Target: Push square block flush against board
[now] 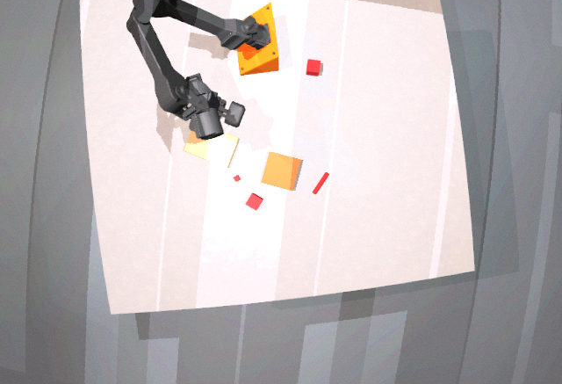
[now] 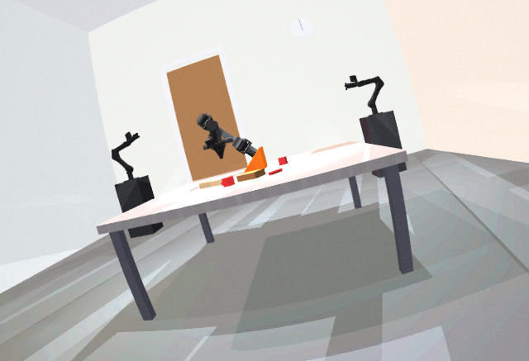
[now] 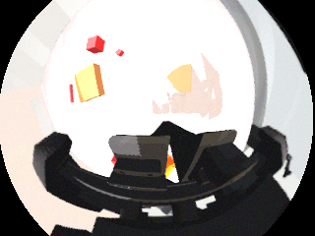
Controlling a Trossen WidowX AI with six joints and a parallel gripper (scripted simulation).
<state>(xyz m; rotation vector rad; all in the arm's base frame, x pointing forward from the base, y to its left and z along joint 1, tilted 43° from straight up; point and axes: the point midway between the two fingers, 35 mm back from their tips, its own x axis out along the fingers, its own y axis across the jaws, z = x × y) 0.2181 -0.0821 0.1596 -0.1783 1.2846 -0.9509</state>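
The tiny red piece is 200 mm ahead of my gripper tip, 120 mm below it and 20 mm to the left of it. From my gripper tip the other things lie so: orange square block (200 mm ahead, 160 mm to the left, 110 mm below); then thin red stick (280 mm to the left, 260 mm ahead, 120 mm below); then board (110 mm below, 80 mm ahead, 50 mm to the right).
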